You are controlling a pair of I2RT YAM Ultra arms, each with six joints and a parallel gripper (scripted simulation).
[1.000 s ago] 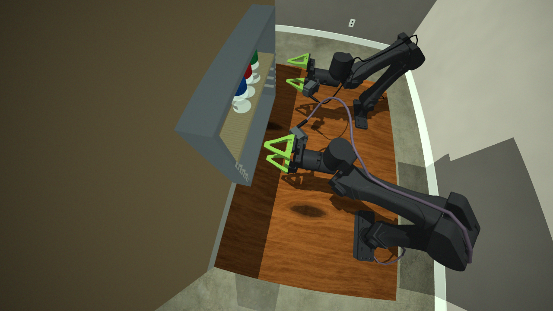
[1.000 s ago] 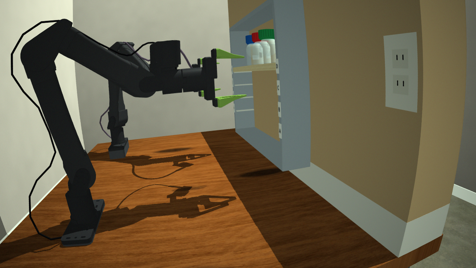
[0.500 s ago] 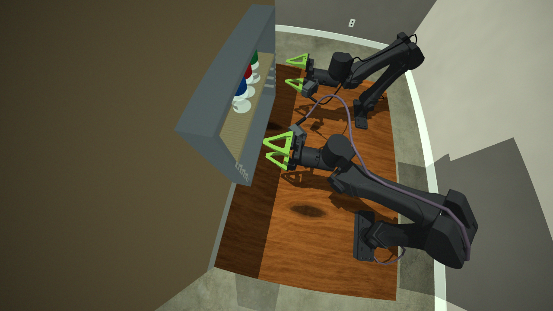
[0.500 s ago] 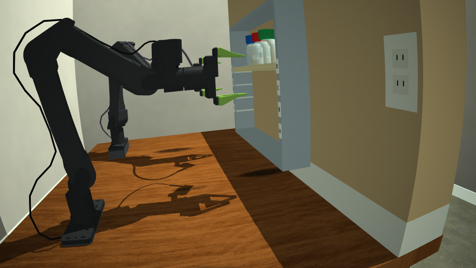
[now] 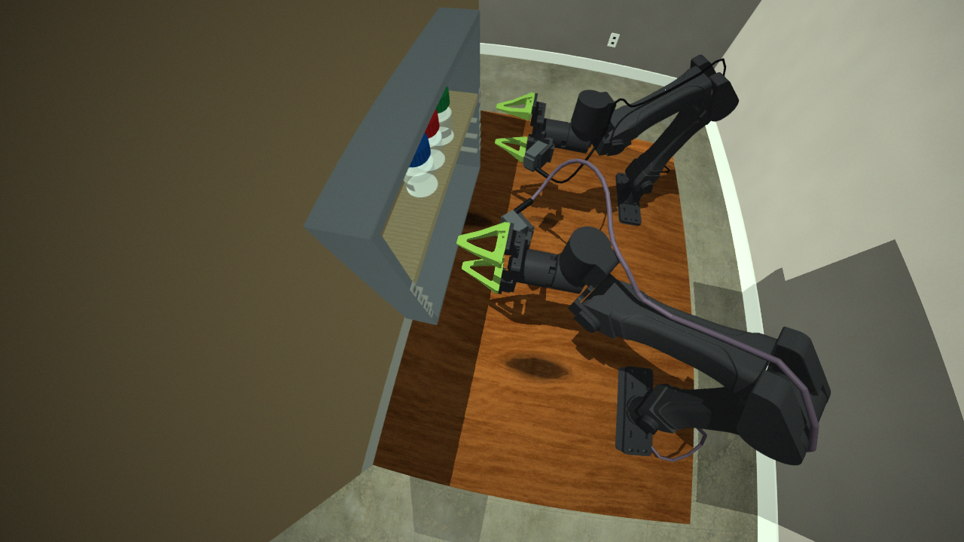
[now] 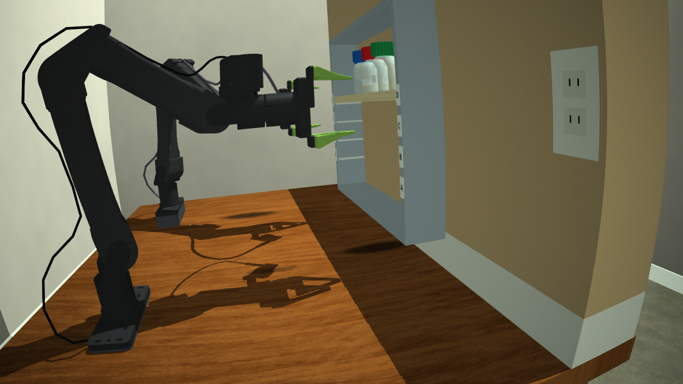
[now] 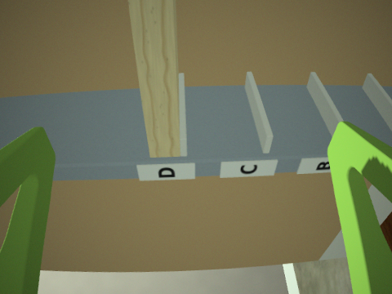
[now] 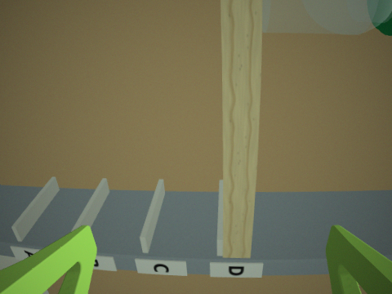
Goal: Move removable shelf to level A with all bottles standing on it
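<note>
My left hand is 10 cm short of the blue-capped bottle, 11 cm to the left of it and 7 cm below it. The rest, counted from my left hand: red-capped bottle (10 cm ahead, 17 cm to the right, 7 cm above); then wooden shelf (10 cm ahead, 17 cm to the right, 1 cm above); then grey wall rack (10 cm ahead, 16 cm to the right, 2 cm below).
Now: the green-capped bottle 110 mm ahead of my right hand, 90 mm to the left of it and 70 mm above it. From my right hand the other things lie so: red-capped bottle (150 mm to the left, 110 mm ahead, 70 mm above); then wooden shelf (160 mm to the left, 110 mm ahead, 10 mm above); then grey wall rack (160 mm to the left, 110 mm ahead, 20 mm below).
</note>
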